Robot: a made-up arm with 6 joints.
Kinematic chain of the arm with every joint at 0, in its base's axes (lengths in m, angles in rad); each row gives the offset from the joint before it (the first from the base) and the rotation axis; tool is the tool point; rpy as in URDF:
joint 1: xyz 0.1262 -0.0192 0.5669 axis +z
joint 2: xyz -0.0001 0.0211 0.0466 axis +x
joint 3: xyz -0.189 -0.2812 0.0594 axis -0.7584 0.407 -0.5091
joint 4: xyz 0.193 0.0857 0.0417 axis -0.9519 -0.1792 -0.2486
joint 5: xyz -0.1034 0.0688 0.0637 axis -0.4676 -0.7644 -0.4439
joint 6: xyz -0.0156 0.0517 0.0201 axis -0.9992 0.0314 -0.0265
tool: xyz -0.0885 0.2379 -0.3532 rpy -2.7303 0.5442 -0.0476
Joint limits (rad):
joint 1: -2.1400..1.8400
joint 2: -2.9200..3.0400
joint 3: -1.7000..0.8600
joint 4: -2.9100..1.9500
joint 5: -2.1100..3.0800
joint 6: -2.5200..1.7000
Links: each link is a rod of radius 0.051 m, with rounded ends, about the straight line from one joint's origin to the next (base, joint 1, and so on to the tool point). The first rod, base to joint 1, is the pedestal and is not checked.
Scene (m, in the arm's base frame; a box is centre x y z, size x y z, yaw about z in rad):
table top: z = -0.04
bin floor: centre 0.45 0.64 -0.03 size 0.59 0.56 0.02 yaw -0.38
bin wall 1: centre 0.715 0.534 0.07 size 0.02 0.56 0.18 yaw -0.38
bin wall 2: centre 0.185 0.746 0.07 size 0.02 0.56 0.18 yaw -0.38
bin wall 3: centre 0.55 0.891 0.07 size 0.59 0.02 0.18 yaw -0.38
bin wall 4: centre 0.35 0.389 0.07 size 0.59 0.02 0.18 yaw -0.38
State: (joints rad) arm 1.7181 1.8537 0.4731 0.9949 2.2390 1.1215
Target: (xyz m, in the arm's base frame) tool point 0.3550 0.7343 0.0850
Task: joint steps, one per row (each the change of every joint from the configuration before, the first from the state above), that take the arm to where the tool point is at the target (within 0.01 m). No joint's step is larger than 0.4 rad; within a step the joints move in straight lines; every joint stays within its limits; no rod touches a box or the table.
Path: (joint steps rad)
1: -0.1672 0.1977 -0.3622 -0.2403 -0.2793 0.0964
2: -0.1673 0.1977 -0.3622 -0.2404 -0.2794 0.0964
3: -0.1672 0.1977 -0.3621 -0.2403 -0.2793 0.0965
4: -0.1672 0.1978 -0.3622 -0.2404 -0.2793 0.0964
5: -0.1672 0.1977 -0.3622 -0.2403 -0.2794 0.0964
6: -0.1673 0.1977 -0.3622 -0.2403 -0.2793 0.0964
7: -0.3667 0.0000 0.0000 -0.1453 -0.0766 -0.3697
8: -0.3668 0.0000 0.0000 -0.1453 -0.0765 -0.3696
9: -0.3668 0.0000 0.0000 -0.1453 -0.0765 -0.3697
10: -0.3667 0.0000 0.0000 -0.1453 -0.0765 -0.3696
11: -0.3668 0.0000 0.0000 -0.1453 -0.0766 -0.3697
12: 0.0570 0.0000 0.0000 0.0429 0.2455 -0.3000
13: 0.0570 0.0000 0.0000 0.0429 0.2454 -0.3000
14: 0.0570 0.0000 0.0000 0.0429 0.2454 -0.3000

